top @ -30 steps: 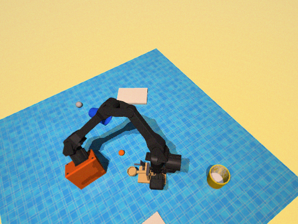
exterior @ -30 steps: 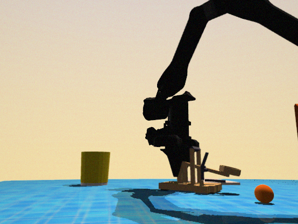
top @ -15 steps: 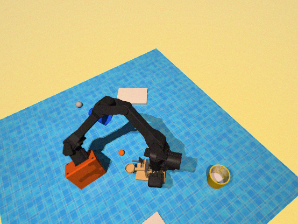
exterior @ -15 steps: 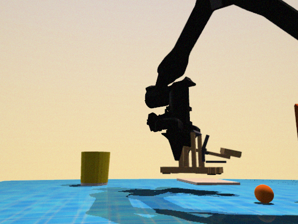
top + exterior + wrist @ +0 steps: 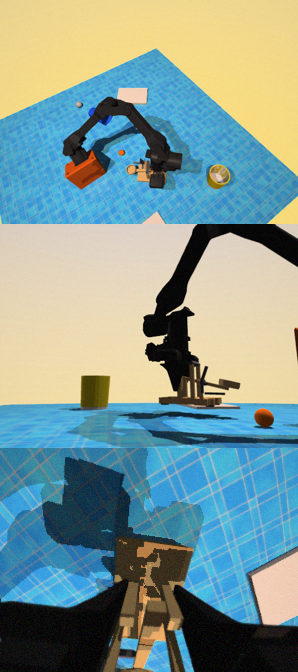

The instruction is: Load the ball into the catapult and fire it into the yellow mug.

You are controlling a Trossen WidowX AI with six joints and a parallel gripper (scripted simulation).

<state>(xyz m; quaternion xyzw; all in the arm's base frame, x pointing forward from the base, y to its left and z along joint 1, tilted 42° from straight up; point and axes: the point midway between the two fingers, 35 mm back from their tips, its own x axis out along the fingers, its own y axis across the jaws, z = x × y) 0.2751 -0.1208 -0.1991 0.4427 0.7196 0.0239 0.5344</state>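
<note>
My gripper tip is now 90 mm past the orange ball, 220 mm to the right of it and 40 mm above it. From my gripper tip the other things lie so: yellow mug (220 mm ahead, 180 mm to the right, 30 mm below); then white tile (160 mm ahead, 530 mm to the left, 50 mm below); then wooden catapult (50 mm behind, 60 mm to the left, 20 mm above).
</note>
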